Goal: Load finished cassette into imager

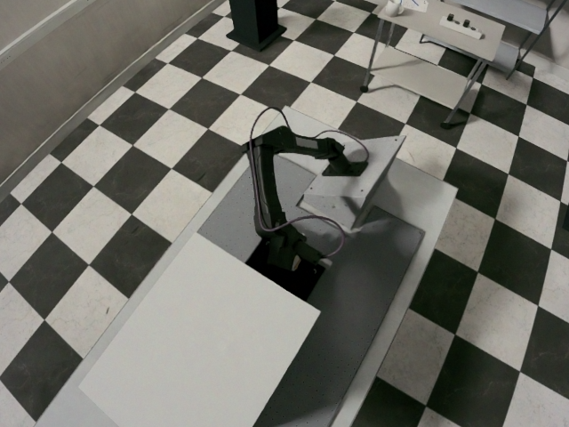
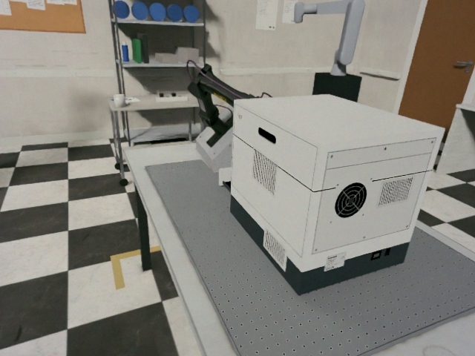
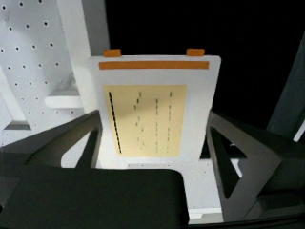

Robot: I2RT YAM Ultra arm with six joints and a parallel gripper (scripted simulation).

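My gripper is now 60 mm short of the drawer and 60 mm above it. Also, from my hand: finished cassette: right at my hand.
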